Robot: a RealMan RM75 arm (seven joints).
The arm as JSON. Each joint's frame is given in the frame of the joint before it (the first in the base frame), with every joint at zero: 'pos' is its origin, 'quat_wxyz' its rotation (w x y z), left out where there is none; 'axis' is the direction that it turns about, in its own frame. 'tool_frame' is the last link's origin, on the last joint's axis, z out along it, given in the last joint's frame.
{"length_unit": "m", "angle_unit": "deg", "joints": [
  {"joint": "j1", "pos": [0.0, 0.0, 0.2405], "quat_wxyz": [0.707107, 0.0, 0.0, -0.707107], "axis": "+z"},
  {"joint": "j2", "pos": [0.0, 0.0, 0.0], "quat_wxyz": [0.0, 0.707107, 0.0, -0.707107], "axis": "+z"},
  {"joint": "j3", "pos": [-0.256, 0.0, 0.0], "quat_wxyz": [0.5, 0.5, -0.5, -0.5], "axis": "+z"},
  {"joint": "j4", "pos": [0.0, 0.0, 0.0], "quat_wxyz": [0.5, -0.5, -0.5, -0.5], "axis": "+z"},
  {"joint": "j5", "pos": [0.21, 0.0, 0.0], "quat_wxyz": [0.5, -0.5, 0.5, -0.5], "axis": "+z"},
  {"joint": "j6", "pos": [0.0, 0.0, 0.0], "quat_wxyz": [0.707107, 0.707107, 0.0, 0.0], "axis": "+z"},
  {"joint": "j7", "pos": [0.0, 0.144, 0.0], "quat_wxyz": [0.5, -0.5, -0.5, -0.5], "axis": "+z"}
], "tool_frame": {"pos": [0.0, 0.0, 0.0], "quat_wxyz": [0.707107, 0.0, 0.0, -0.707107]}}
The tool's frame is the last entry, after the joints.
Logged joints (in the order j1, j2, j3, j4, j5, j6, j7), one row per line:
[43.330 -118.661 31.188 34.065 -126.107 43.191 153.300]
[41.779 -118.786 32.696 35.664 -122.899 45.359 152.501]
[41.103 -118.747 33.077 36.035 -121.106 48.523 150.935]
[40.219 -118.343 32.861 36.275 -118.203 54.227 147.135]
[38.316 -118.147 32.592 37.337 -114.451 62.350 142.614]
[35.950 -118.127 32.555 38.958 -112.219 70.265 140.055]
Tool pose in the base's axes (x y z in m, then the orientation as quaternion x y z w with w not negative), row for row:
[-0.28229 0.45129 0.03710 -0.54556 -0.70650 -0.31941 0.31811]
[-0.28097 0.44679 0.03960 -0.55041 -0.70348 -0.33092 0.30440]
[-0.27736 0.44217 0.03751 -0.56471 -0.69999 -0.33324 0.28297]
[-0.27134 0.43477 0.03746 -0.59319 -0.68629 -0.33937 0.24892]
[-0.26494 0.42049 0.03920 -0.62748 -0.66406 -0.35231 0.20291]
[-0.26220 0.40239 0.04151 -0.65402 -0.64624 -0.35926 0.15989]
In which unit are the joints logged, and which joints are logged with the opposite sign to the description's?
The joints are logged in degrees. Opposite sign: j1, j5, j7.
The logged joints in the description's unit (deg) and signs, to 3 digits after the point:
[-43.330 -118.661 31.188 34.065 126.107 43.191 -153.300]
[-41.779 -118.786 32.696 35.664 122.899 45.359 -152.501]
[-41.103 -118.747 33.077 36.035 121.106 48.523 -150.935]
[-40.219 -118.343 32.861 36.275 118.203 54.227 -147.135]
[-38.316 -118.147 32.592 37.337 114.451 62.350 -142.614]
[-35.950 -118.127 32.555 38.958 112.219 70.265 -140.055]

